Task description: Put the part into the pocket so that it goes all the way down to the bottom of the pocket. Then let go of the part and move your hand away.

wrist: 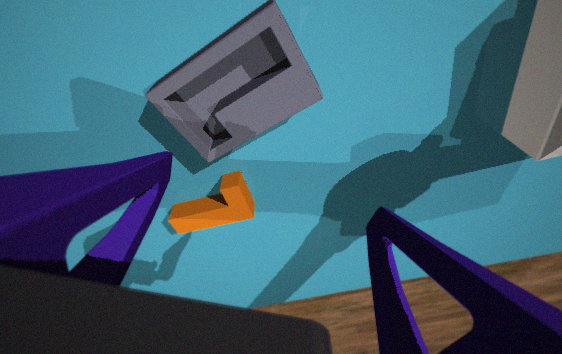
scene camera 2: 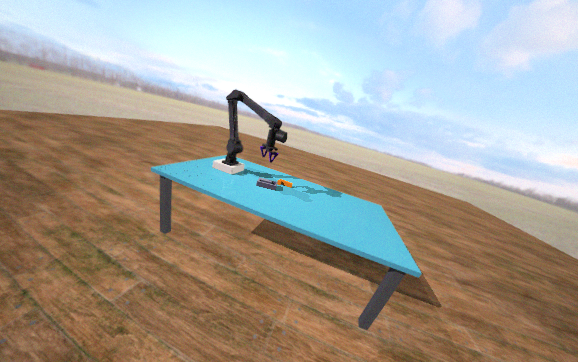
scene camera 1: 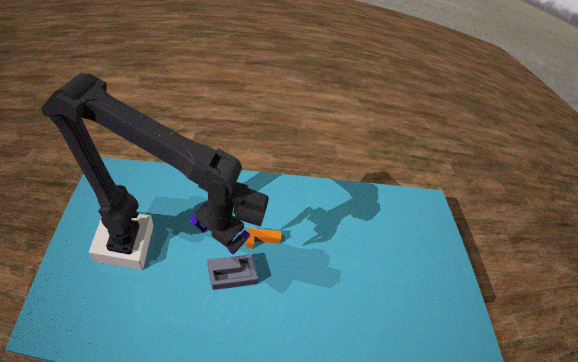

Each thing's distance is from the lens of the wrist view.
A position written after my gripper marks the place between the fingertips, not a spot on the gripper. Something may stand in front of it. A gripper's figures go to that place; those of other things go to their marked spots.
my gripper (wrist: 278, 192): 0.12 m
orange part (wrist: 235, 203): 0.35 m
grey pocket block (wrist: 253, 76): 0.29 m
The marked spots on the grey pocket block and the orange part are 0.16 m apart.
